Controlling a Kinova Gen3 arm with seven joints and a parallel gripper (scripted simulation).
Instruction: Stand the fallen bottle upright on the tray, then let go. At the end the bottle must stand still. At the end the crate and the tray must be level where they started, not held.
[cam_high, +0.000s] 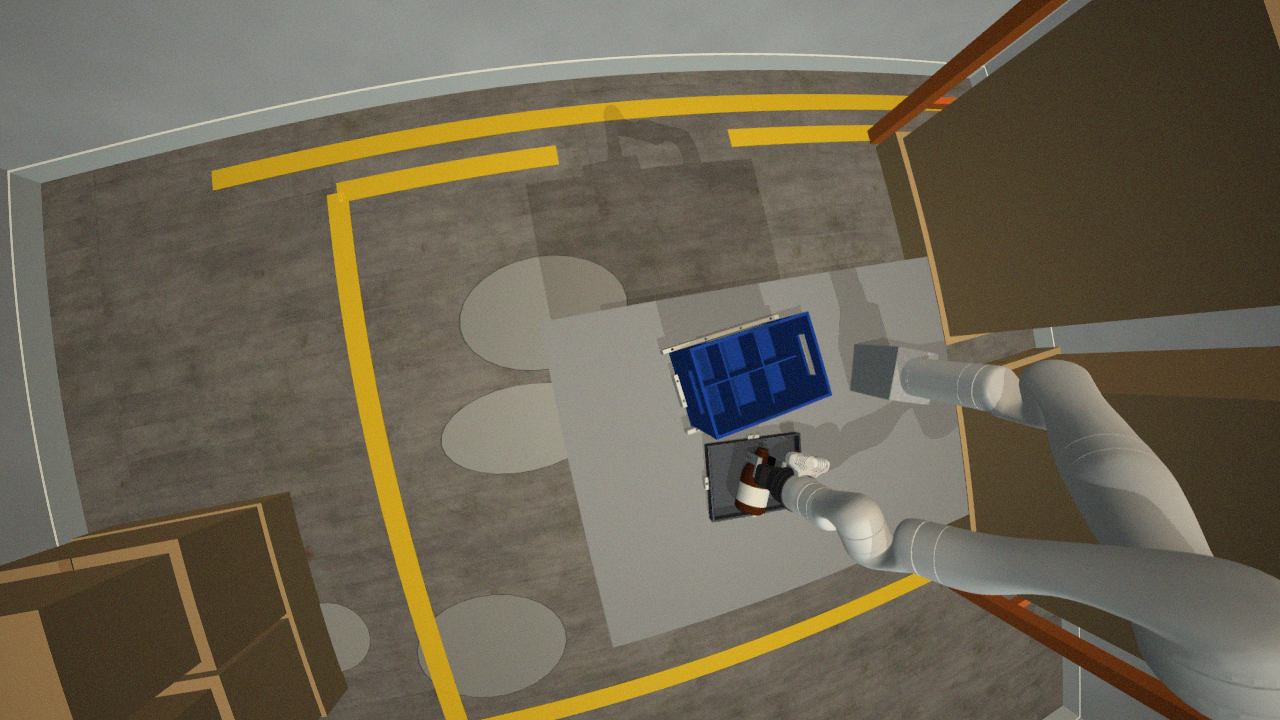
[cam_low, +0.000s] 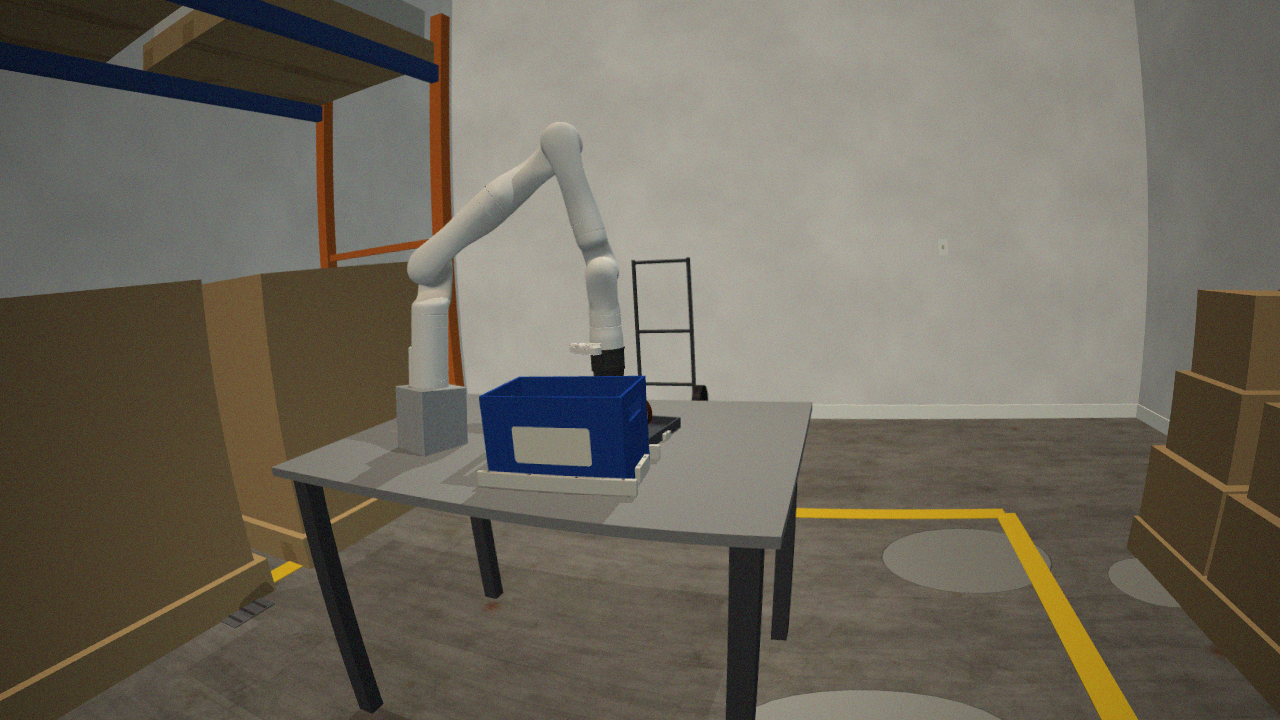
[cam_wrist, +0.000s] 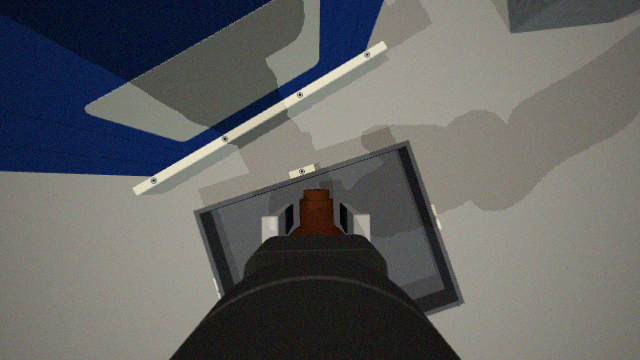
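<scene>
Right now the brown bottle is 50 mm to the left of my hand, 20 mm ahead of it and 10 mm below it. Also, from my hand: dark grey tray (50 mm to the left, 30 mm below); blue crate (210 mm to the right, 40 mm ahead, 40 mm above).
</scene>
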